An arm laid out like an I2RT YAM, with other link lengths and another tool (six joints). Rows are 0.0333 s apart.
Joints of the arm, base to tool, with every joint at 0 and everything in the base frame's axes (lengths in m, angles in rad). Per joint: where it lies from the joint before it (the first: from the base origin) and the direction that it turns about. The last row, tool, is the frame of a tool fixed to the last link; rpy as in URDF.
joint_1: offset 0 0 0.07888 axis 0 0 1
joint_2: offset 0.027 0.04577 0.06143 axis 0 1 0
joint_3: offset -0.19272 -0.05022 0 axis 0 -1 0
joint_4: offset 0.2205 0.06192 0.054 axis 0 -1 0
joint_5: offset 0.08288 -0.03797 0.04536 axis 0 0 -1
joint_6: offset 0.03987 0 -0.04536 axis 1 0 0
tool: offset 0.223 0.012 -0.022 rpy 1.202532 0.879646 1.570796
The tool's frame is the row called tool.
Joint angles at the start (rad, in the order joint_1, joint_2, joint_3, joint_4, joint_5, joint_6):
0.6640 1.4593 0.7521 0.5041 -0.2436 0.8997
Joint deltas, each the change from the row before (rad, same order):
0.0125 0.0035 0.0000 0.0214 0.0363 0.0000
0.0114 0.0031 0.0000 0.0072 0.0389 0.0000
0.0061 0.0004 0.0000 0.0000 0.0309 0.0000
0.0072 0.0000 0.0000 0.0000 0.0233 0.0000
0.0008 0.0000 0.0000 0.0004 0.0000 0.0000
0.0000 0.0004 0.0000 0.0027 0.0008 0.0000
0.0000 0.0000 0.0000 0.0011 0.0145 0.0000
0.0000 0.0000 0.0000 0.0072 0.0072 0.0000
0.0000 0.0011 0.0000 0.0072 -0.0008 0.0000
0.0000 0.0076 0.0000 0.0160 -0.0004 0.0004
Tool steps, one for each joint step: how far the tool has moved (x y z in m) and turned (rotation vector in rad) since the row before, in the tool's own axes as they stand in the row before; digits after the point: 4 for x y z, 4 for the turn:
-0.0028 0.0043 0.0034 -0.0174 -0.0198 -0.0145
-0.0041 0.0002 0.0016 -0.0042 -0.0248 -0.0126
-0.0048 -0.0005 0.0006 0.0001 -0.0229 -0.0099
-0.0022 -0.0002 0.0005 -0.0002 -0.0147 -0.0070
0.0004 0.0001 0.0000 -0.0004 0.0008 0.0001
-0.0002 0.0006 0.0003 -0.0023 -0.0006 -0.0005
-0.0038 0.0003 0.0005 -0.0014 -0.0135 -0.0053
-0.0018 0.0023 0.0011 -0.0073 -0.0063 -0.0032
0.0002 0.0017 0.0008 -0.0061 0.0011 -0.0002
0.0001 0.0012 0.0014 -0.0084 0.0007 -0.0001

